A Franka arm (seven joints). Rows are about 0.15 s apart.
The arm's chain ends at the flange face. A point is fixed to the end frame.
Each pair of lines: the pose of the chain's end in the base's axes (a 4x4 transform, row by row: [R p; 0 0 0 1], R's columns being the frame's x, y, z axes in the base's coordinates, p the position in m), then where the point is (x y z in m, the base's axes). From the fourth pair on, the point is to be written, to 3 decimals.
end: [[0.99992 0.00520 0.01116 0.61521], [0.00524 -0.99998 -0.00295 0.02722], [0.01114 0.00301 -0.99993 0.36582], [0 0 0 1]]
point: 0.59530 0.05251 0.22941
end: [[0.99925 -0.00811 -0.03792 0.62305], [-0.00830 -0.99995 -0.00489 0.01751], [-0.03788 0.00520 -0.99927 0.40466], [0 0 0 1]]
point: 0.59681 0.04282 0.26933
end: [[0.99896 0.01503 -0.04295 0.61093], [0.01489 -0.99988 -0.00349 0.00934], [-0.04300 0.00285 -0.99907 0.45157], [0 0 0 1]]
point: 0.58342 0.03434 0.31644
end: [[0.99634 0.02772 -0.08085 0.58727], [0.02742 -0.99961 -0.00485 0.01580], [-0.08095 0.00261 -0.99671 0.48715], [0 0 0 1]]
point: 0.554 0.040 0.353
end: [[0.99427 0.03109 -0.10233 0.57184], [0.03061 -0.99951 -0.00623 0.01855], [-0.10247 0.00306 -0.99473 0.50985], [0 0 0 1]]
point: 0.536 0.043 0.377
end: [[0.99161 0.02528 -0.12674 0.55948], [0.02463 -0.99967 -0.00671 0.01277], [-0.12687 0.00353 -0.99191 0.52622], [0 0 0 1]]
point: 0.520 0.037 0.394
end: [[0.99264 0.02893 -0.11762 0.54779], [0.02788 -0.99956 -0.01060 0.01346], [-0.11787 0.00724 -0.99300 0.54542], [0 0 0 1]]
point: 0.510 0.037 0.413
